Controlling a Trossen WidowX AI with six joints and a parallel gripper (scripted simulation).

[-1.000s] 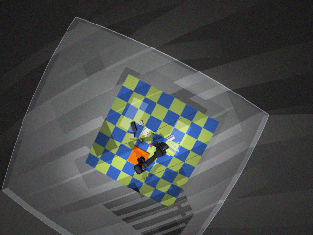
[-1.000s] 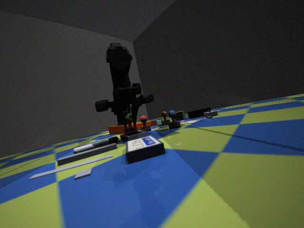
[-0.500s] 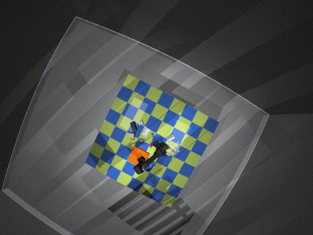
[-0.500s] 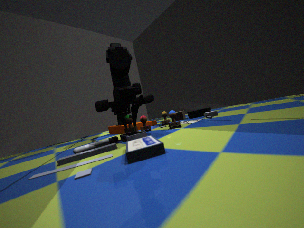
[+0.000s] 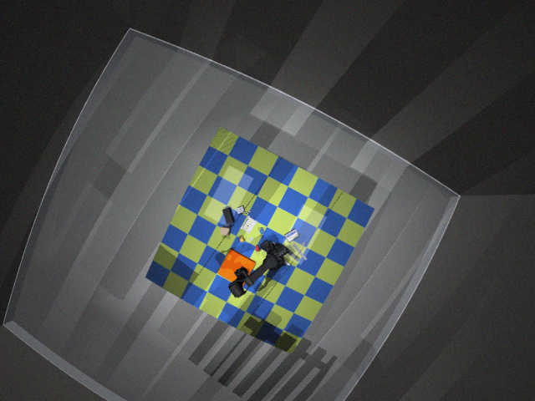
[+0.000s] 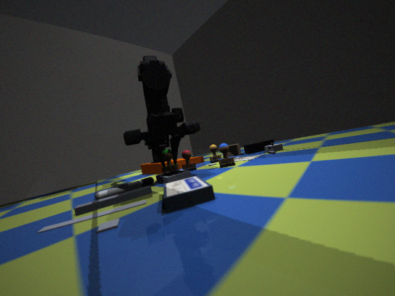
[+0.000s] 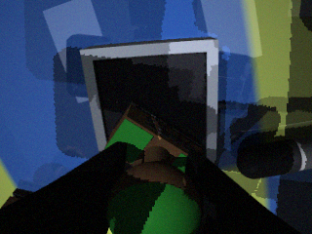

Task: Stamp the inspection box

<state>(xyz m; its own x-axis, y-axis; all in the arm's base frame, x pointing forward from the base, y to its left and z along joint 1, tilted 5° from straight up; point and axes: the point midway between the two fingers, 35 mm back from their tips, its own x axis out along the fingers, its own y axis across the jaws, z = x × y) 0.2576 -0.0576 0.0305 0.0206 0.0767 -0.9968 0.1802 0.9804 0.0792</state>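
Now: the green-knobbed stamp right at my gripper tip. Round my gripper tip: marker 90 mm to the right, 30 mm below, 20 mm behind; red-knobbed stamp 80 mm to the left, 60 mm behind, 20 mm below; ink pad 30 mm below.
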